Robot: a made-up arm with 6 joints.
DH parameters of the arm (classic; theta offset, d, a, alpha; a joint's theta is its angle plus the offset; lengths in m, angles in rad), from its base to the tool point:
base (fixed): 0 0.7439 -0.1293 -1.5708
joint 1: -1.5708 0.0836 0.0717 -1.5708
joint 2: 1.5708 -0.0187 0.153 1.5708
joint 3: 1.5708 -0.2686 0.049 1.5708
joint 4: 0 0.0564 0.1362 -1.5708
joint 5: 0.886 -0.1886 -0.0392 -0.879
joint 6: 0 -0.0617 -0.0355 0.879
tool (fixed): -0.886 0.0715 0 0
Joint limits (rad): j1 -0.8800..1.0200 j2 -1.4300..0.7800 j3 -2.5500..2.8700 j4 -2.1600..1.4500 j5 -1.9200..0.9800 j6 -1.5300..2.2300
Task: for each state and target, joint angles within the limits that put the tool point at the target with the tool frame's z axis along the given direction. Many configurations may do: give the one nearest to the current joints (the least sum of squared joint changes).
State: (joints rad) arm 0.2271 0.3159 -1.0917 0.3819 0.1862 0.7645
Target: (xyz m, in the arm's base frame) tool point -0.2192 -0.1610 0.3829 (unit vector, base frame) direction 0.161 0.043 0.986
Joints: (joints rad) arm 0.1165 0.4773 -1.2061 0.8398 -0.4996 0.5514
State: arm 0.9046 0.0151 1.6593 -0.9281 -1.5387 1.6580
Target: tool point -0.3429 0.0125 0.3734 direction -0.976 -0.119 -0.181
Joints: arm 0.7973 0.1783 2.5066 -1.3644 -1.1352 2.0752
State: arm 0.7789 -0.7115 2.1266 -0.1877 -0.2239 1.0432
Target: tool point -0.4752 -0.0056 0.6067 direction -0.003 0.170 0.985
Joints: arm 1.0187 -0.3279 2.2396 -0.0997 -0.3571 1.2561
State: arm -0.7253 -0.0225 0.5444 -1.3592 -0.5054 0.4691
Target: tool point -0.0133 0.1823 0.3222 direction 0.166 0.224 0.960
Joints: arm 0.0754 0.4743 0.9854 -0.5238 0.1231 0.4040
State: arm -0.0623 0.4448 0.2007 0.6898 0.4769 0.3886
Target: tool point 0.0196 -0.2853 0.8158 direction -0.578 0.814 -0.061
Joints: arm -0.3060 -0.2681 -0.3863 1.2854 0.2903 0.6724
